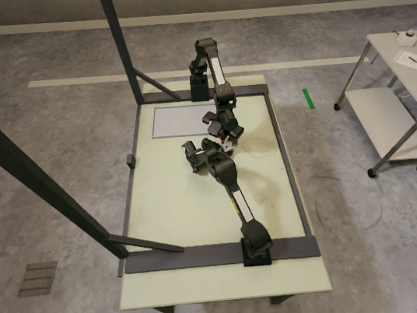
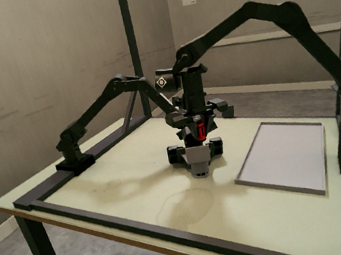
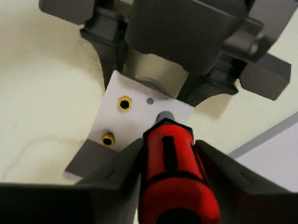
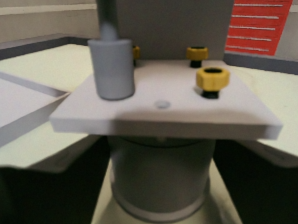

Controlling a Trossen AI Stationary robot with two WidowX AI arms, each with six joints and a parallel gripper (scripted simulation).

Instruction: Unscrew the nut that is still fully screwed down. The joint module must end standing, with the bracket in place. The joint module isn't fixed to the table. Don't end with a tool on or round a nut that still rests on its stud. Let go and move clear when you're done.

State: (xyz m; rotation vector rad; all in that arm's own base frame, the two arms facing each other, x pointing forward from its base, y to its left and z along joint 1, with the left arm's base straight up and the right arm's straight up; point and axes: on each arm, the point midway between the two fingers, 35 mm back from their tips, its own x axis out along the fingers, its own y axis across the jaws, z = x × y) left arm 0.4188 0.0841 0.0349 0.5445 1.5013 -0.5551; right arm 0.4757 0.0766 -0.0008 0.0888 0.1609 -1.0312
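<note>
Right now the red-handled nut driver is 3 cm below my left hand. Also, from my left hand: nut: 1 cm ahead, 3 cm to the right, 7 cm below; pale bracket: 2 cm ahead, 1 cm to the right, 7 cm below; grey joint module: 2 cm ahead, 1 cm to the right, 11 cm below.
Now: right hand 20 mm short of the grey joint module and 10 mm to the right of it. The rest, counted from my right hand: nut: 40 mm above, 10 mm to the right, 10 mm ahead; then pale bracket: 40 mm above, 30 mm ahead, 10 mm to the left; then red-handled nut driver: 80 mm above, 20 mm to the left.
</note>
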